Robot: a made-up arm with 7 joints. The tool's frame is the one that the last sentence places. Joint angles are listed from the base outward.
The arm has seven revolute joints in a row. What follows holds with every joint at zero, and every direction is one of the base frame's.
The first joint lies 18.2 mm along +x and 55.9 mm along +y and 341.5 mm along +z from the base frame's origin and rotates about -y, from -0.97 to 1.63 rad.
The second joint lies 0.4 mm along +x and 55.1 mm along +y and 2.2 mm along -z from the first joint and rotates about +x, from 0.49 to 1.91 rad.
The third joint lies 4.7 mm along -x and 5 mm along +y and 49.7 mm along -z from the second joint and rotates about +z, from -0.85 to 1.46 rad.
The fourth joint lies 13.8 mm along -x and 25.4 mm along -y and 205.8 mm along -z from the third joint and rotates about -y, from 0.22 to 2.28 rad.
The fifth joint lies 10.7 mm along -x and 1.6 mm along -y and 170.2 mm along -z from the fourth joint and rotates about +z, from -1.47 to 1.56 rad.
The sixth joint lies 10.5 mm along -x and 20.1 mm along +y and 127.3 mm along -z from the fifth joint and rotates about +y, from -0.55 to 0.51 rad.
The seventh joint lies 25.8 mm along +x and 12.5 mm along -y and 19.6 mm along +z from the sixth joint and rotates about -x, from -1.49 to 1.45 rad.
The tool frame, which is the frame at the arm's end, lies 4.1 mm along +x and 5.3 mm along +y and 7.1 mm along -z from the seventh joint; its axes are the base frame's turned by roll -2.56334, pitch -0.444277 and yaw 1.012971 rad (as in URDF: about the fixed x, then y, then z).
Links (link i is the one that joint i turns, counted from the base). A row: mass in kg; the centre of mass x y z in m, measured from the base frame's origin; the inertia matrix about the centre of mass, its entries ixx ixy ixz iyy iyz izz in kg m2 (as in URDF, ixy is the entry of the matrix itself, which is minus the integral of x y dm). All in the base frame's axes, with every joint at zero. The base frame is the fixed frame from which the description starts. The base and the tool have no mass.
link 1: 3.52; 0.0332 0.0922 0.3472; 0.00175 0 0 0.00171 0.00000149 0.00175
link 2: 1.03; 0.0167 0.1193 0.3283; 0.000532 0 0.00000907 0.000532 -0.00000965 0.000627
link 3: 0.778; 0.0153 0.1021 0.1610; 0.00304 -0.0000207 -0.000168 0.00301 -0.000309 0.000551
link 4: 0.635; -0.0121 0.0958 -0.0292; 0.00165 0 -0.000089 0.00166 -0.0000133 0.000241
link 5: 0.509; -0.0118 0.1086 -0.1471; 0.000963 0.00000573 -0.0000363 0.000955 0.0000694 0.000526
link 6: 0.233; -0.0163 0.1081 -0.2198; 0.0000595 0 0 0.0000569 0 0.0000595
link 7: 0.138; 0.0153 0.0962 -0.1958; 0.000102 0 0 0.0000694 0 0.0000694
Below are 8 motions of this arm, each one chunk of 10 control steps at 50 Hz.
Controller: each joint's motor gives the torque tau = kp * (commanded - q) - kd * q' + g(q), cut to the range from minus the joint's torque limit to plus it. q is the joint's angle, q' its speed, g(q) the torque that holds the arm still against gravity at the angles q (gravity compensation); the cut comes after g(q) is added. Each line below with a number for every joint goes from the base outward.
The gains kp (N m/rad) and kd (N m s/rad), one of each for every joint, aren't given. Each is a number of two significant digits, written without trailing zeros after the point. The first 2 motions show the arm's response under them.
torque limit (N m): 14 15 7.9 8.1 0.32 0.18 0.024
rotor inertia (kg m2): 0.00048 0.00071 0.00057 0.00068 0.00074 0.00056 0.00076
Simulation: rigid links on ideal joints. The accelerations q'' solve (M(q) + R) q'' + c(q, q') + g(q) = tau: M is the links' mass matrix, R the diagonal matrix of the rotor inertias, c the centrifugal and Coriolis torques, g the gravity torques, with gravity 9.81 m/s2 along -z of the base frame. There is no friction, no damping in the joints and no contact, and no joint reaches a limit. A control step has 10 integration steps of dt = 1/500 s. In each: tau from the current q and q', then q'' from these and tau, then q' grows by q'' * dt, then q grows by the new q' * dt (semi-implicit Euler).
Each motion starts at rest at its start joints. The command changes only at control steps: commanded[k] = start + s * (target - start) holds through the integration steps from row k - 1 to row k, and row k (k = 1, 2, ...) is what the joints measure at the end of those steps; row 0 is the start. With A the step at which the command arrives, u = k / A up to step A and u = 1 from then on. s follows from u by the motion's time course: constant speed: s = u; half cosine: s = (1 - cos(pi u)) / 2; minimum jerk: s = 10 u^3 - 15 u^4 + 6 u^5; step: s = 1 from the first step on.
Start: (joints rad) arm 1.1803 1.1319 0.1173 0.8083 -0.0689 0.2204 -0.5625
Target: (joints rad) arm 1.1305 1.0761 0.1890 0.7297 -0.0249 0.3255 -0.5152
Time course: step
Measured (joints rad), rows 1 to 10:
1: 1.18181 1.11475 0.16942 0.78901 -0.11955 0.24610 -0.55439
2: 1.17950 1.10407 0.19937 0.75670 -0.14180 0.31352 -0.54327
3: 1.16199 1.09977 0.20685 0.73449 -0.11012 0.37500 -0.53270
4: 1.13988 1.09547 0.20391 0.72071 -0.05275 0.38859 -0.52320
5: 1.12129 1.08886 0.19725 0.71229 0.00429 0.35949 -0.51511
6: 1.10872 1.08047 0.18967 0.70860 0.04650 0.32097 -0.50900
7: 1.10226 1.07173 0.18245 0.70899 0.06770 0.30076 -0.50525
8: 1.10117 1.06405 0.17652 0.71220 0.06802 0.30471 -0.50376
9: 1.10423 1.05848 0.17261 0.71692 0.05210 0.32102 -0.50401
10: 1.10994 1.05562 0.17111 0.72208 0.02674 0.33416 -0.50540
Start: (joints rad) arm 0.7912 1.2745 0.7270 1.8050 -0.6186 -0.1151 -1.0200
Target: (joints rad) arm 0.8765 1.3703 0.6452 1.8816 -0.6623 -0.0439 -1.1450
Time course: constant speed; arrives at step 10
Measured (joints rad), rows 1 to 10:
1: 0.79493 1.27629 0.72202 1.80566 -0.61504 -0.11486 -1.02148
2: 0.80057 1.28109 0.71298 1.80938 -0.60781 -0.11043 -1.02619
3: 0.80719 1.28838 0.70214 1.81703 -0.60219 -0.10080 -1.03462
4: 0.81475 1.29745 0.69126 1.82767 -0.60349 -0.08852 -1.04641
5: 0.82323 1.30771 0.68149 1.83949 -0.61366 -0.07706 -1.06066
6: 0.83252 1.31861 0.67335 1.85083 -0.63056 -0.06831 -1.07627
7: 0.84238 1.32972 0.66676 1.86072 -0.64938 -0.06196 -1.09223
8: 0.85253 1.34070 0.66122 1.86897 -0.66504 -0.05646 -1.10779
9: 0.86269 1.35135 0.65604 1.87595 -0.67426 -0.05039 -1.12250
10: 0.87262 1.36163 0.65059 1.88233 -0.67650 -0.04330 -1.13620
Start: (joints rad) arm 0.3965 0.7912 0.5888 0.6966 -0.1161 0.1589 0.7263
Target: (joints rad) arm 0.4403 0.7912 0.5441 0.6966 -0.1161 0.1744 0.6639
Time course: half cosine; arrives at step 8
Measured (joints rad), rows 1 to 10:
1: 0.39674 0.79138 0.58805 0.69628 -0.11570 0.15894 0.72598
2: 0.39781 0.79186 0.58542 0.69530 -0.11414 0.15950 0.72441
3: 0.40033 0.79245 0.58051 0.69386 -0.11099 0.16132 0.72046
4: 0.40474 0.79282 0.57355 0.69250 -0.10657 0.16461 0.71336
5: 0.41113 0.79269 0.56522 0.69175 -0.10207 0.16878 0.70311
6: 0.41915 0.79195 0.55657 0.69199 -0.09916 0.17279 0.69066
7: 0.42801 0.79067 0.54887 0.69337 -0.09945 0.17570 0.67768
8: 0.43658 0.78912 0.54333 0.69580 -0.10391 0.17700 0.66630
9: 0.44384 0.78782 0.54013 0.69859 -0.11214 0.17665 0.65825
10: 0.44921 0.78732 0.53868 0.70085 -0.12227 0.17537 0.65415

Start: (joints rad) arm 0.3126 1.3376 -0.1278 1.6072 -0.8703 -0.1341 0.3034
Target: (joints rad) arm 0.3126 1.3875 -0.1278 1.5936 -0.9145 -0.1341 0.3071
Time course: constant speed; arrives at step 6
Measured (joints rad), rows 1 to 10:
1: 0.31240 1.33976 -0.12952 1.60700 -0.87174 -0.13293 0.30320
2: 0.31125 1.34459 -0.13189 1.60594 -0.87762 -0.13123 0.30292
3: 0.30972 1.35124 -0.13395 1.60357 -0.88802 -0.13077 0.30289
4: 0.30837 1.35895 -0.13522 1.60014 -0.90052 -0.13195 0.30335
5: 0.30753 1.36724 -0.13560 1.59633 -0.91225 -0.13380 0.30438
6: 0.30734 1.37587 -0.13516 1.59283 -0.92144 -0.13512 0.30583
7: 0.30810 1.38253 -0.13238 1.59018 -0.92644 -0.13657 0.30764
8: 0.31035 1.38659 -0.12836 1.58911 -0.92506 -0.13766 0.30939
9: 0.31328 1.38888 -0.12428 1.58985 -0.91830 -0.13724 0.31055
10: 0.31611 1.39014 -0.12091 1.59177 -0.90951 -0.13552 0.31074

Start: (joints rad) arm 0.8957 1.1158 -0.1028 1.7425 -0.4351 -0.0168 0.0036
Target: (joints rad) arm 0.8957 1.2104 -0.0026 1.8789 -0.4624 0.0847 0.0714
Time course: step
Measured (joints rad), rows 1 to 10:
1: 0.86588 1.13724 -0.08255 1.77914 -0.40190 0.03767 0.01147
2: 0.84235 1.16966 -0.06086 1.84160 -0.36318 0.10087 0.03161
3: 0.85414 1.19019 -0.04625 1.88987 -0.38160 0.11344 0.05700
4: 0.88124 1.19960 -0.02596 1.91469 -0.45131 0.09488 0.07906
5: 0.90636 1.20594 -0.00014 1.91819 -0.52927 0.07750 0.09135
6: 0.92334 1.21280 0.02402 1.90736 -0.57413 0.07637 0.09289
7: 0.93151 1.21946 0.04116 1.89101 -0.56846 0.08714 0.08677
8: 0.93256 1.22419 0.04928 1.87664 -0.52099 0.09775 0.07726
9: 0.92886 1.22606 0.04861 1.86833 -0.45601 0.10019 0.06802
10: 0.92236 1.22512 0.04068 1.86644 -0.39969 0.09473 0.06139

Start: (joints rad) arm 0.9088 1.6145 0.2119 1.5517 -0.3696 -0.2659 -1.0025
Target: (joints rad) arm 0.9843 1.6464 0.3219 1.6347 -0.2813 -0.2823 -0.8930
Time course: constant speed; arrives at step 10
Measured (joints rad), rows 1 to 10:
1: 0.90973 1.61402 0.21292 1.55386 -0.36587 -0.26718 -1.00071
2: 0.91203 1.61352 0.21613 1.56004 -0.35673 -0.27011 -0.99546
3: 0.91587 1.61381 0.22195 1.56968 -0.34575 -0.27297 -0.98672
4: 0.92136 1.61539 0.23053 1.58104 -0.33724 -0.27416 -0.97528
5: 0.92856 1.61831 0.24179 1.59232 -0.33295 -0.27370 -0.96222
6: 0.93735 1.62237 0.25540 1.60243 -0.33132 -0.27297 -0.94853
7: 0.94742 1.62723 0.27078 1.61113 -0.32901 -0.27339 -0.93499
8: 0.95835 1.63253 0.28723 1.61879 -0.32297 -0.27539 -0.92213
9: 0.96964 1.63793 0.30397 1.62601 -0.31195 -0.27836 -0.91024
10: 0.98080 1.64320 0.32032 1.63332 -0.29680 -0.28133 -0.89939

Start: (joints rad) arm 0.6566 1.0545 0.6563 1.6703 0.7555 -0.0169 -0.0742
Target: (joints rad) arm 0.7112 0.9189 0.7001 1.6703 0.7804 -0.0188 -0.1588
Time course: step
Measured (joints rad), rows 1 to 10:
1: 0.68767 1.01352 0.68079 1.67911 0.75309 0.00084 -0.07433
2: 0.71740 0.96693 0.71024 1.68485 0.74573 0.00655 -0.08444
3: 0.72744 0.94135 0.72375 1.68012 0.73708 -0.01162 -0.10764
4: 0.72429 0.92988 0.72375 1.67083 0.73657 -0.03160 -0.13634
5: 0.71603 0.92376 0.71655 1.66341 0.74894 -0.03701 -0.16200
6: 0.70785 0.91893 0.70639 1.66026 0.77089 -0.02946 -0.17965
7: 0.70211 0.91469 0.69570 1.66067 0.79506 -0.01968 -0.18778
8: 0.69926 0.91140 0.68634 1.66295 0.81478 -0.01572 -0.18737
9: 0.69876 0.90939 0.67991 1.66565 0.82639 -0.01823 -0.18093
10: 0.69984 0.90874 0.67738 1.66789 0.82916 -0.02290 -0.17153

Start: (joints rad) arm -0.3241 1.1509 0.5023 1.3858 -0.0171 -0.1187 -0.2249
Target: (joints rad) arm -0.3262 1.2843 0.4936 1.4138 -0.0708 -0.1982 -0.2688
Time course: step
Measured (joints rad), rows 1 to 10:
1: -0.34046 1.17948 0.47842 1.38615 0.00306 -0.15813 -0.23395
2: -0.35776 1.21936 0.45326 1.39272 0.01621 -0.21802 -0.24710
3: -0.35821 1.24489 0.44975 1.40433 -0.00041 -0.24619 -0.25673
4: -0.34729 1.26094 0.46082 1.41531 -0.03718 -0.23202 -0.26313
5: -0.33311 1.27362 0.47870 1.42257 -0.07858 -0.19717 -0.26733
6: -0.32000 1.28496 0.49817 1.42554 -0.11113 -0.17082 -0.27016
7: -0.30973 1.29462 0.51577 1.42526 -0.12687 -0.16705 -0.27222
8: -0.30285 1.30176 0.52905 1.42329 -0.12491 -0.18038 -0.27390
9: -0.29946 1.30591 0.53649 1.42088 -0.11032 -0.19625 -0.27533
10: -0.29936 1.30707 0.53760 1.41869 -0.09091 -0.20376 -0.27647

